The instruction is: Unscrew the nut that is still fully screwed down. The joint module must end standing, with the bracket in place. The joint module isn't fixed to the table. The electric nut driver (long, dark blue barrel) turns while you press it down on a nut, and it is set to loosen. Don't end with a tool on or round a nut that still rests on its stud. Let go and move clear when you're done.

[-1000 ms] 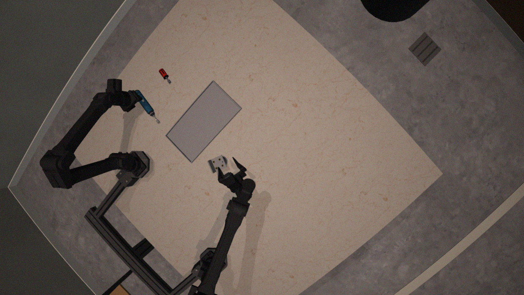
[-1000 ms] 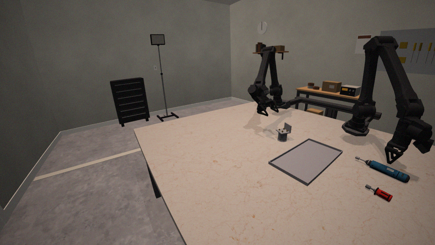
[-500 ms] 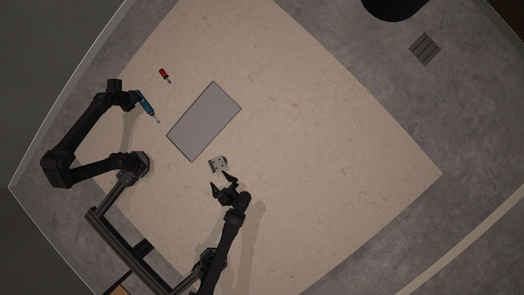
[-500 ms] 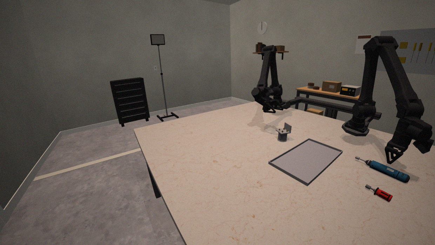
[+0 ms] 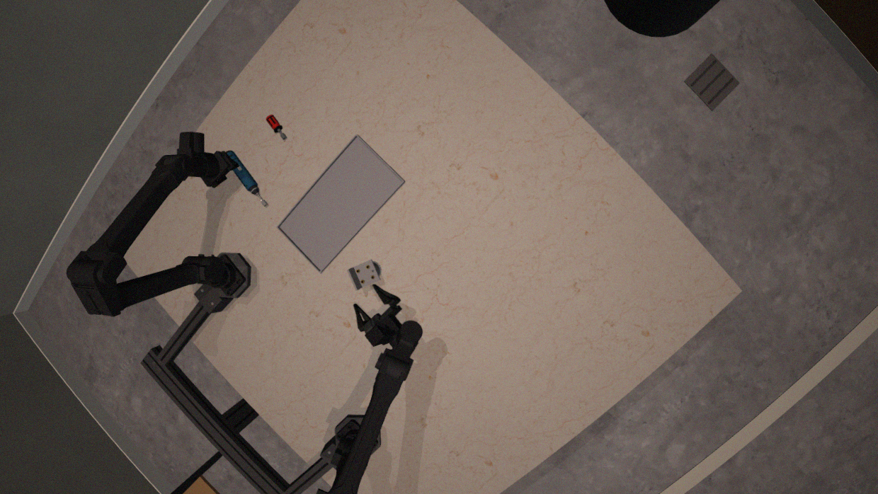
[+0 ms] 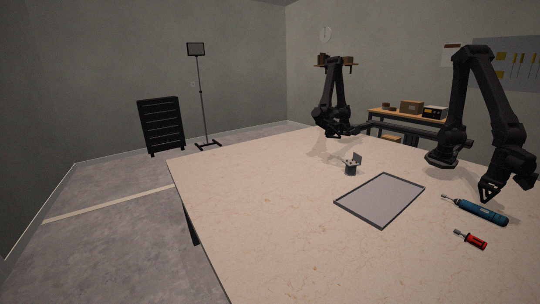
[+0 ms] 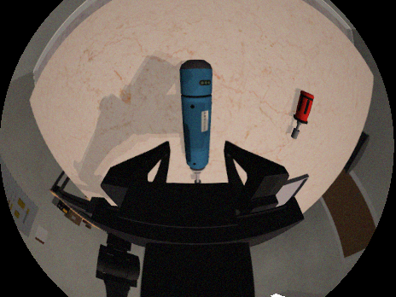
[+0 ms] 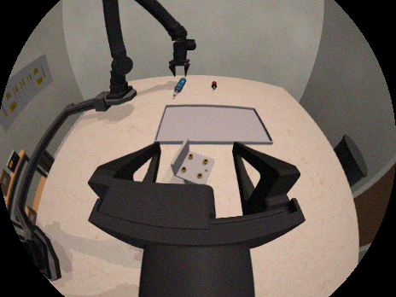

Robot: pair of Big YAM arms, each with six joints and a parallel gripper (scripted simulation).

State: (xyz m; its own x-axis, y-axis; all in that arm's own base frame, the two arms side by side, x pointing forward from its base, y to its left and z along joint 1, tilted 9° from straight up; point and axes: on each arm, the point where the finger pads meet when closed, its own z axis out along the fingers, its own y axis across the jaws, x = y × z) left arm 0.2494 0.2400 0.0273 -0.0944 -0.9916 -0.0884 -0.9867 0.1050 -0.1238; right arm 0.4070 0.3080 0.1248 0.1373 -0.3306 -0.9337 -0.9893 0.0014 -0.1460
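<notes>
The grey bracket is 13 cm below my right hand, 6 cm to the left of it and 1 cm behind it. Also, from my right hand: flat grey tray (29 cm to the left, 19 cm below, 4 cm ahead); then joint module (17 cm below, 6 cm to the left, 1 cm behind); then red-handled screwdriver (64 cm to the left, 18 cm below, 4 cm ahead).
</notes>
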